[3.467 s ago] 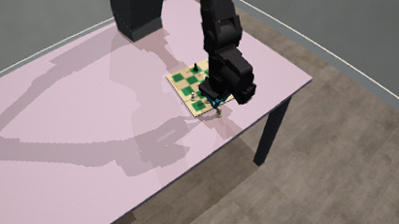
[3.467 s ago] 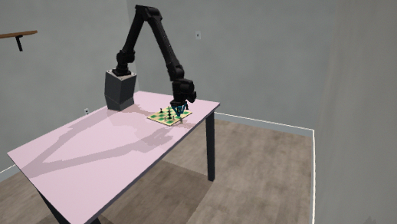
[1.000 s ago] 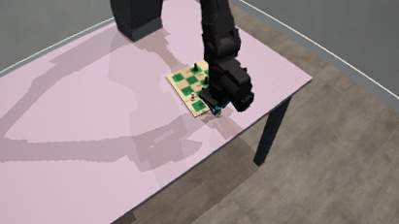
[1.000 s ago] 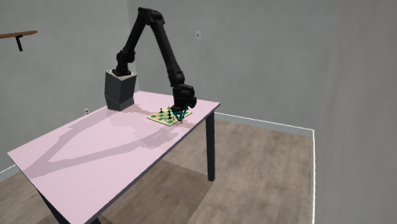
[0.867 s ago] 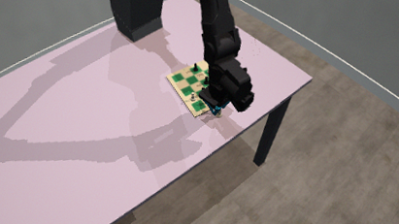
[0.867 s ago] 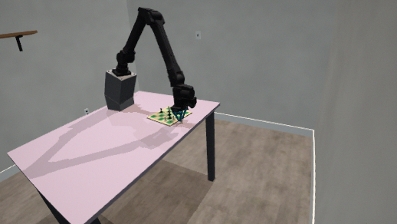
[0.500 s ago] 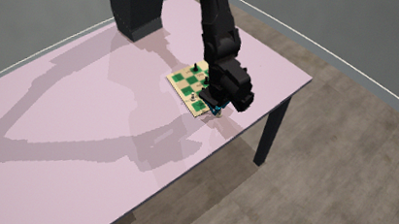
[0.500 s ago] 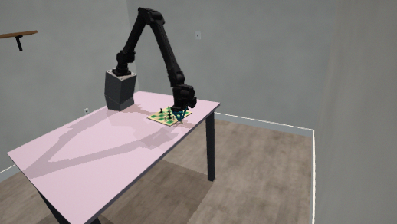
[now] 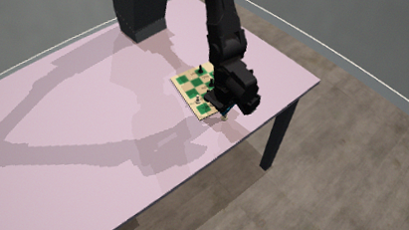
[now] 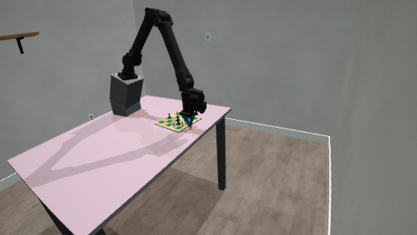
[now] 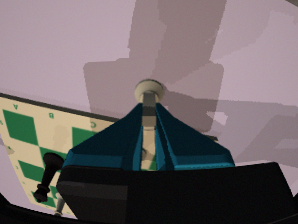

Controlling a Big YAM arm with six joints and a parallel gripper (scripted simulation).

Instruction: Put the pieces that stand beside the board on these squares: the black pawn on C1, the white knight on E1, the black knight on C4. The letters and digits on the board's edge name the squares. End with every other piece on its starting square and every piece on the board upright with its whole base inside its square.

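Now: the chessboard 140 mm behind my hand, 30 mm to the left of it and 20 mm below it. From my hand the other things lie so: white knight: 10 mm below; black knight: 110 mm behind, 170 mm to the left, 10 mm below.
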